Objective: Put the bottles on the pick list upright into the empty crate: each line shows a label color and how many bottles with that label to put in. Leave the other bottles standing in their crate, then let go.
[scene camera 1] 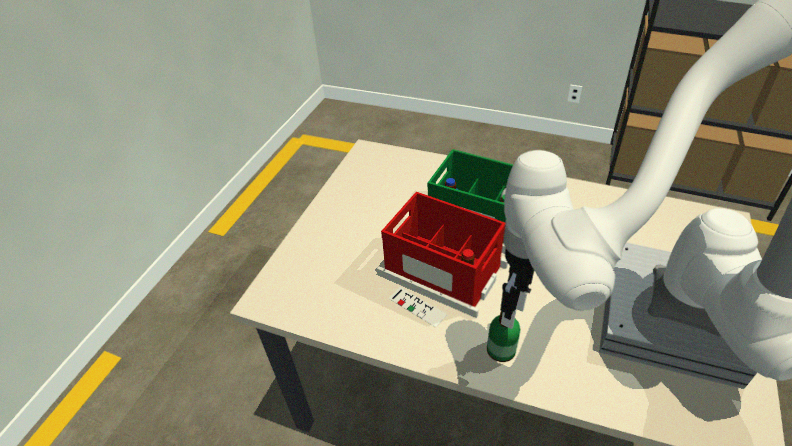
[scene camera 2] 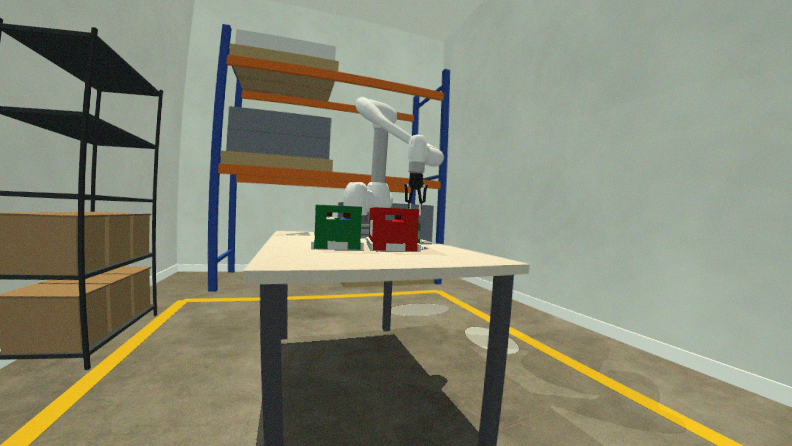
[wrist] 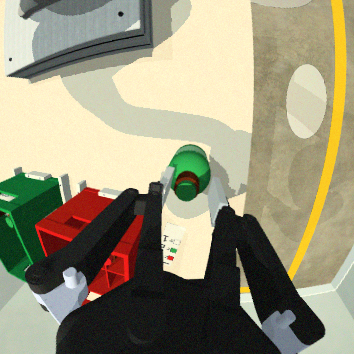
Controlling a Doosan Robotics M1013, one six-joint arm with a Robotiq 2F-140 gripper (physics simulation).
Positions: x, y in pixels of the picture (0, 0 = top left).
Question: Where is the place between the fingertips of my gripper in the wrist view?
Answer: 191, 181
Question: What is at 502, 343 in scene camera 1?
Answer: A green bottle.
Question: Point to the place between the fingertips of my gripper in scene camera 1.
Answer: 512, 316
